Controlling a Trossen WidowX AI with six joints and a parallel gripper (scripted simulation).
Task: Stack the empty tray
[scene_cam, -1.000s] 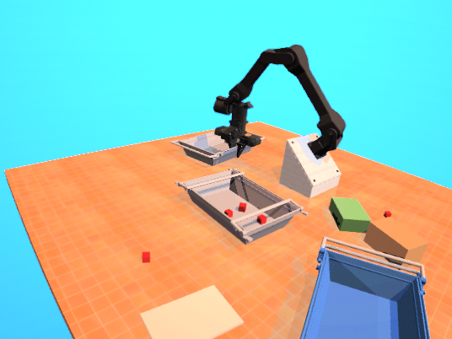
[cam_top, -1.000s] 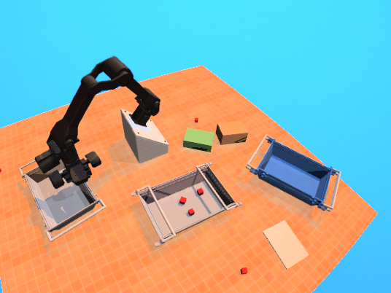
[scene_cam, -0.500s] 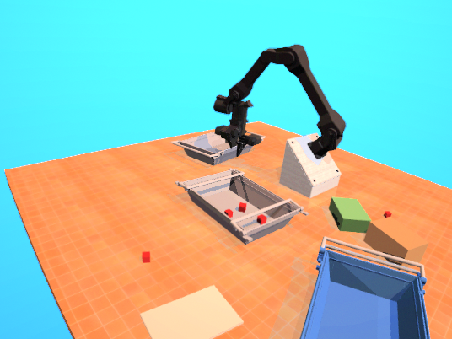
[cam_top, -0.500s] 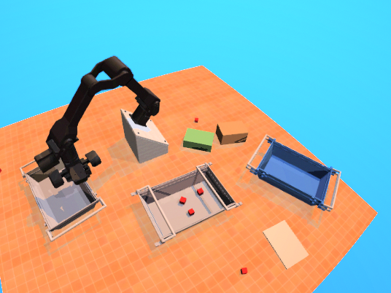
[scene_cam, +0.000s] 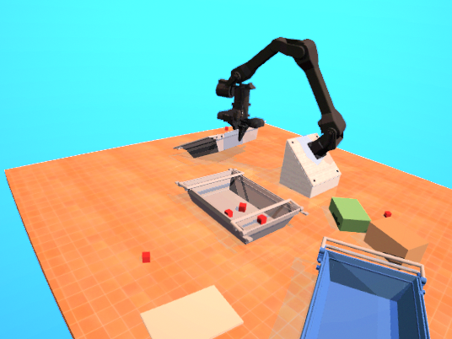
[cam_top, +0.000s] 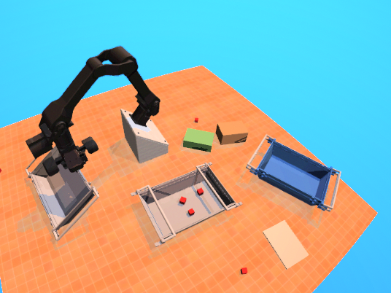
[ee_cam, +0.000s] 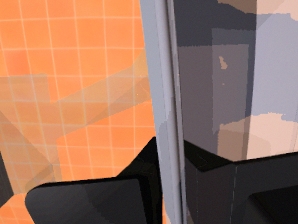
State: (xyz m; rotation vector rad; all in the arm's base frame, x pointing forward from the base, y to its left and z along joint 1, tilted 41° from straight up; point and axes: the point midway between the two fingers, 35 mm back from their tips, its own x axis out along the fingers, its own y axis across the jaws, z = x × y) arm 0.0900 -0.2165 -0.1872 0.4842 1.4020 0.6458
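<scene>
Now: the grey tray 80 mm to the right of my gripper tip, 10 mm below it and 10 mm ahead of it. The rest, counted from my gripper tip: brown box 650 mm to the left, 90 mm ahead, 50 mm below; then red cube 570 mm ahead, 300 mm to the left, 70 mm below; then green box 500 mm to the left, 60 mm below, 50 mm ahead.
</scene>
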